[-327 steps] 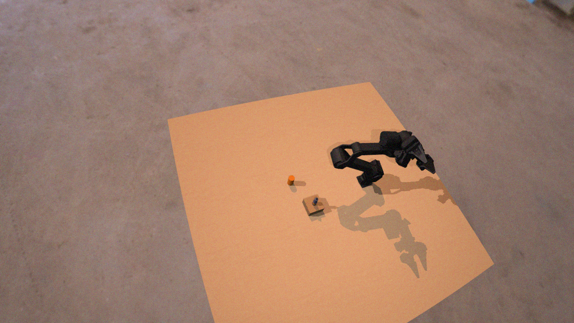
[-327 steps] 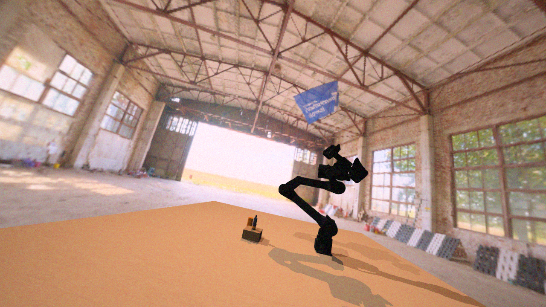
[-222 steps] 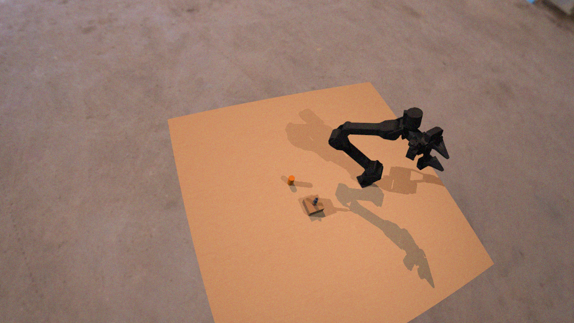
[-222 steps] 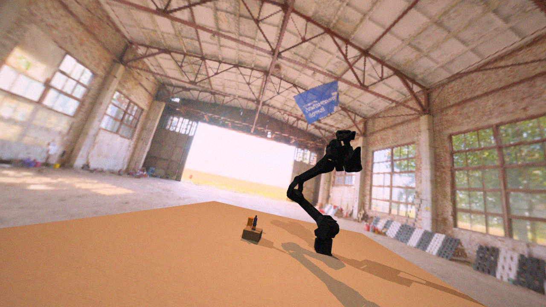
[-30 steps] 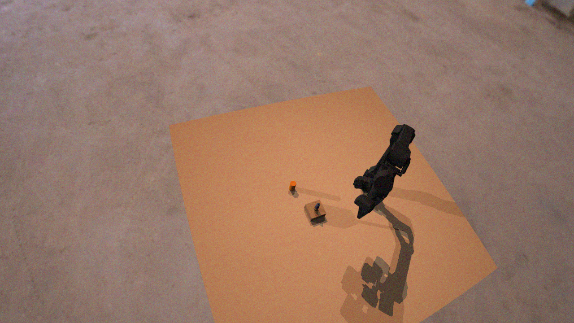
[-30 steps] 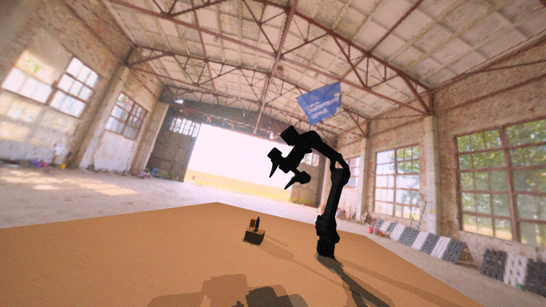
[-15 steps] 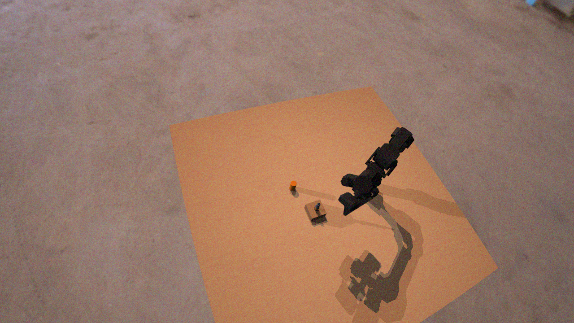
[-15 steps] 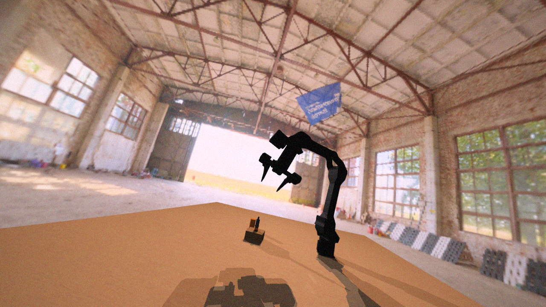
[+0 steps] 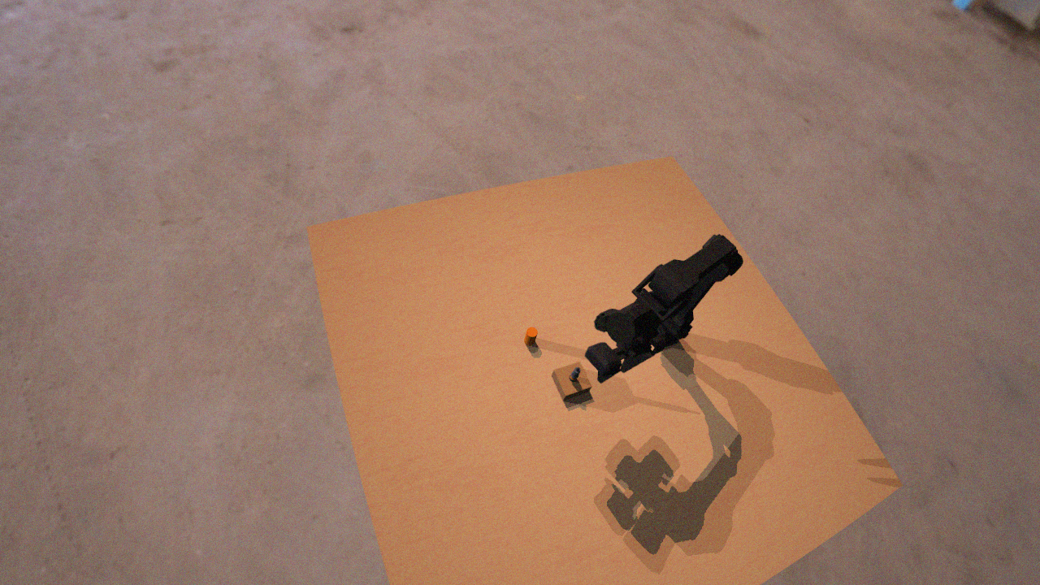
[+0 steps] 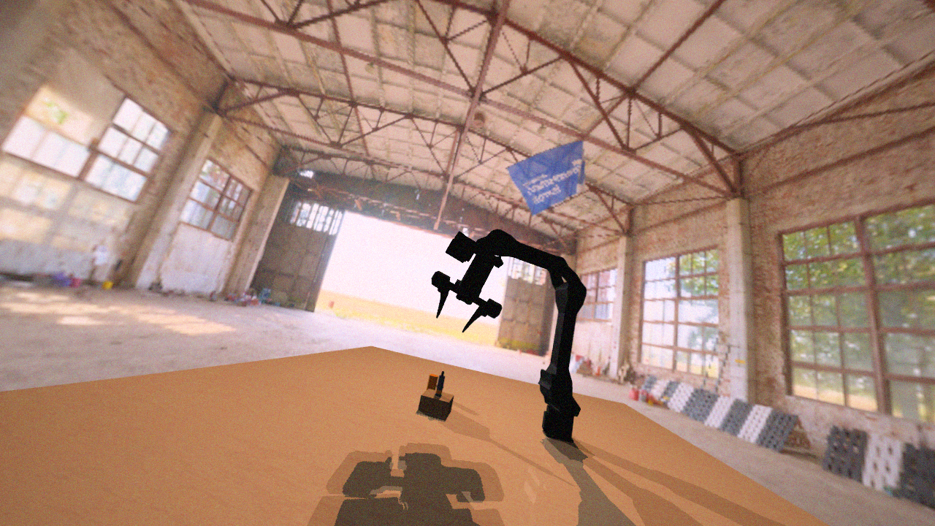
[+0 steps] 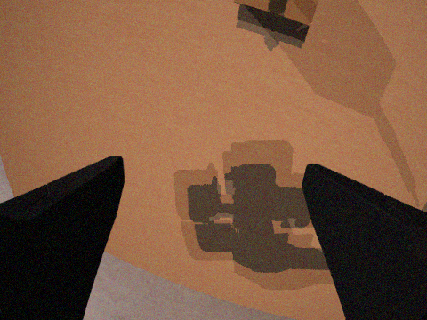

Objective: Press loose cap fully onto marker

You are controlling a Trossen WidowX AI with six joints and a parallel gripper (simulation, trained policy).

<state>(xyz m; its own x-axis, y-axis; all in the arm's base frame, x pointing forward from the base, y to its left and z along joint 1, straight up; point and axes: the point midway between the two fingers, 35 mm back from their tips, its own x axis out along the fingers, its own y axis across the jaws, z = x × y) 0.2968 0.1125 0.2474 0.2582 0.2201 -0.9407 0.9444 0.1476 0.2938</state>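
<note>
Right now my gripper tip is 22 cm to the left of the orange cap, 19 cm above it and 6 cm short of it. From my gripper tip the other things lie so: brown holder block (20 cm below, 8 cm to the right, 1 cm ahead).
</note>
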